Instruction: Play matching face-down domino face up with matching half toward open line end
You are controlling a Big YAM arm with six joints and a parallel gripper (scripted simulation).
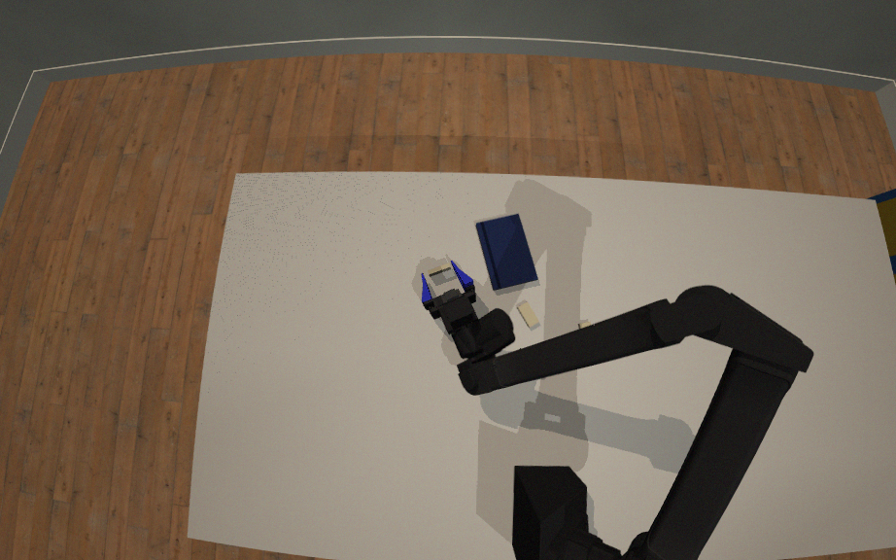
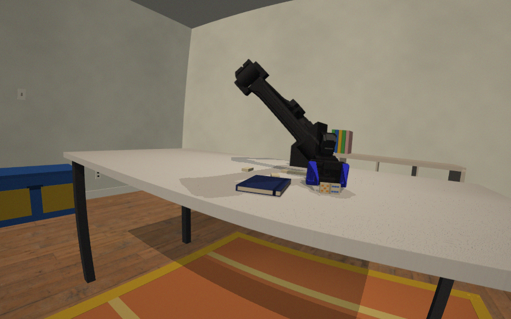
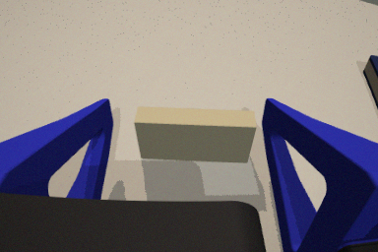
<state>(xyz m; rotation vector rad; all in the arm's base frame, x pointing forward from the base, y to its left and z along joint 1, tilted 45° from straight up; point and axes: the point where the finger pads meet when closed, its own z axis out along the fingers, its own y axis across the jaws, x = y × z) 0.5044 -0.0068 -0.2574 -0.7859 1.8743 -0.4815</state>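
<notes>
The domino is 10 mm below my hand. Also, from my hand: dark blue book (160 mm to the right, 40 mm ahead, 20 mm below).
</notes>
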